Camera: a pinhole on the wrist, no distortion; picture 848 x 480 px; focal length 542.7 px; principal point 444.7 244.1 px. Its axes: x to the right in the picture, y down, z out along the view. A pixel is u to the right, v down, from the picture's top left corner.
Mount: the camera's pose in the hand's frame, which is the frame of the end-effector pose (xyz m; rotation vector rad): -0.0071 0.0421 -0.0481 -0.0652 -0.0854 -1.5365
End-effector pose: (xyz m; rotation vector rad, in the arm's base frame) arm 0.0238 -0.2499 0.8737 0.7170 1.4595 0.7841
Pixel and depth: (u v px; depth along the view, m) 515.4 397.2 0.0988
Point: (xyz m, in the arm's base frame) 0.0737 -0.2086 0.8949
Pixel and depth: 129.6 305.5 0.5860
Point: 0.5131 0.0575 1.2106
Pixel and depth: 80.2 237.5 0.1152
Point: 0.0798 -0.1830 0.9875
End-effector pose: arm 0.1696 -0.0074 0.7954 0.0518 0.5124 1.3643
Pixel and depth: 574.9 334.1 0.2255
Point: 0.2315 0.0688 0.9517
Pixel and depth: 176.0 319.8 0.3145
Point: 0.0575 0.1331 1.0842
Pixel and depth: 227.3 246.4 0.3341
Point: 0.0803 0.0943 1.1094
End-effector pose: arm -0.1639 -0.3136 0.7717 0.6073 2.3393 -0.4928
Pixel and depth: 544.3 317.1 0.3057
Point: -0.0435 -0.4192 0.5613
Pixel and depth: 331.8 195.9 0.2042
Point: -0.0120 -0.3115 0.6658
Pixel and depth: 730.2 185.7 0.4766
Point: 0.0135 -0.6853 0.5214
